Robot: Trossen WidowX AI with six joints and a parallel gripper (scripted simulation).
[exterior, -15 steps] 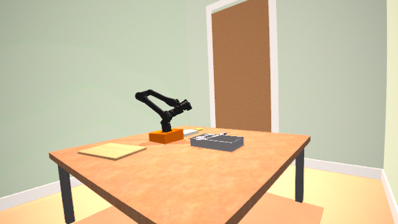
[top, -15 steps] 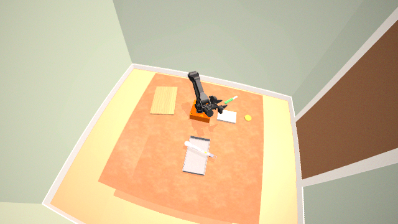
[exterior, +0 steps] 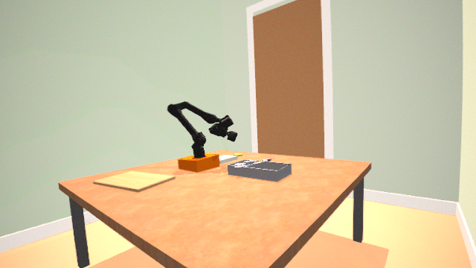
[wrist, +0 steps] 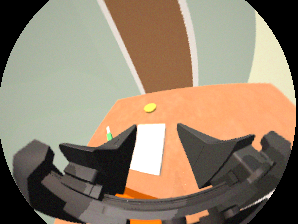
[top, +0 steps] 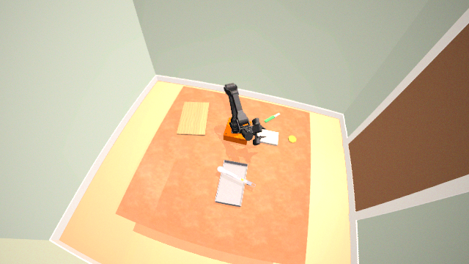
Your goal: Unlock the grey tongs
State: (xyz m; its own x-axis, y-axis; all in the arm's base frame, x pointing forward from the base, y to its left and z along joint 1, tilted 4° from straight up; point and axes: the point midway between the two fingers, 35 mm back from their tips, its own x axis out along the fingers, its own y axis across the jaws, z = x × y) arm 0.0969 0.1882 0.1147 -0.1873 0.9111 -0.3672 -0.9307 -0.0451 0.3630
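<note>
Right now the grey roasting tin is 32 cm ahead of my gripper tip, 22 cm to the right of it and 16 cm below it. Round my gripper tip: white pad (8 cm behind, 5 cm to the left, 17 cm below); then wooden board (24 cm behind, 58 cm to the right, 18 cm below); then small yellow disc (8 cm behind, 27 cm to the left, 18 cm below).
</note>
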